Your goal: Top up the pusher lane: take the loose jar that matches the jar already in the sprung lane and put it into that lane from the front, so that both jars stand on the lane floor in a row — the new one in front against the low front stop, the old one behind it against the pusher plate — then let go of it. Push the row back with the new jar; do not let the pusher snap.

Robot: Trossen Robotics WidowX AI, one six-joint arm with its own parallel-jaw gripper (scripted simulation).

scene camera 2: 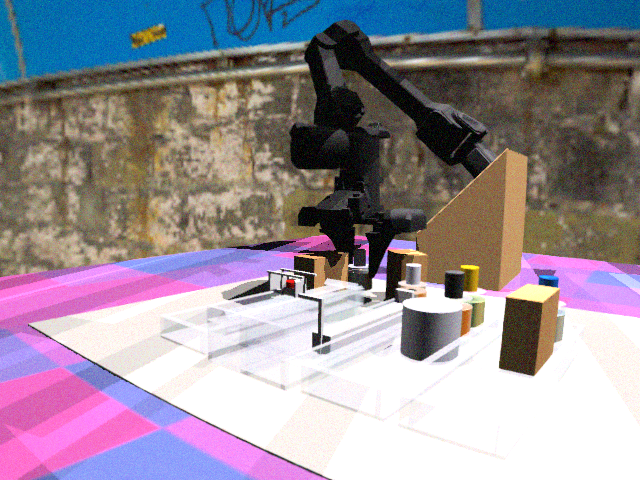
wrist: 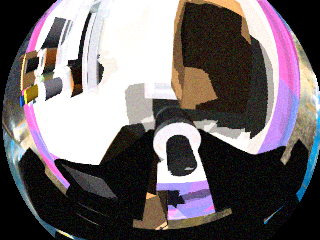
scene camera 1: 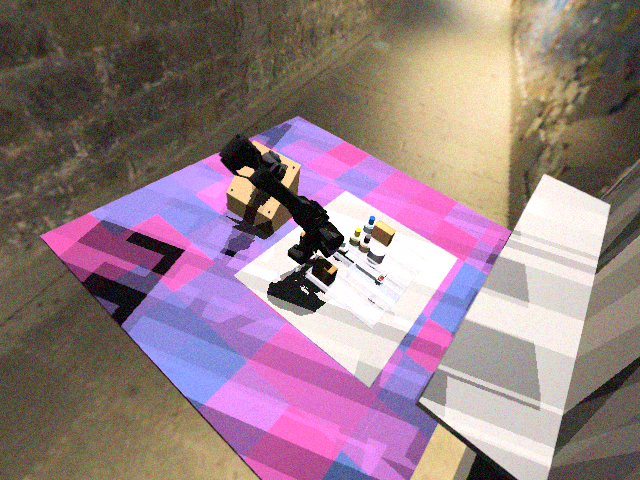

I see my gripper (scene camera 2: 359,276).
My gripper also shows in the wrist view (wrist: 175,133) and in scene camera 1 (scene camera 1: 309,257).
